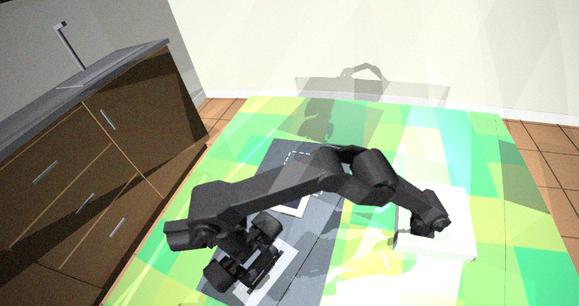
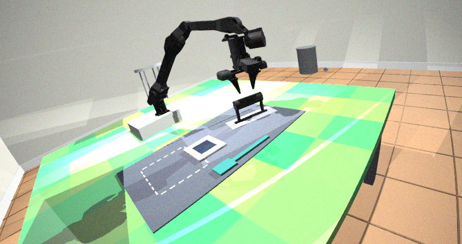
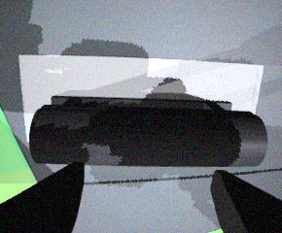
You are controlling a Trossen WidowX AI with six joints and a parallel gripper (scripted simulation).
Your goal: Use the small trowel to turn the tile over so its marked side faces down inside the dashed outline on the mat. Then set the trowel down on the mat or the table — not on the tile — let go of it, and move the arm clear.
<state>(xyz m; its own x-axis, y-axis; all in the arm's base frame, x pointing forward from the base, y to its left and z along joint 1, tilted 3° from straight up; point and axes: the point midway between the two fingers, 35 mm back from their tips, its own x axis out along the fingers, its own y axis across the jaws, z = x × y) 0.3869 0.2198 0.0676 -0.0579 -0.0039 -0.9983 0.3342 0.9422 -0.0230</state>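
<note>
My gripper tip is 70 mm above the dark handled tool and 20 mm to the left of it. From my gripper tip the other things lie so: grey mat: 200 mm to the right, 130 mm below, 20 mm ahead; teal flat tool: 220 mm to the right, 160 mm ahead, 100 mm below; tile: 250 mm to the right, 100 mm below, 20 mm ahead.
</note>
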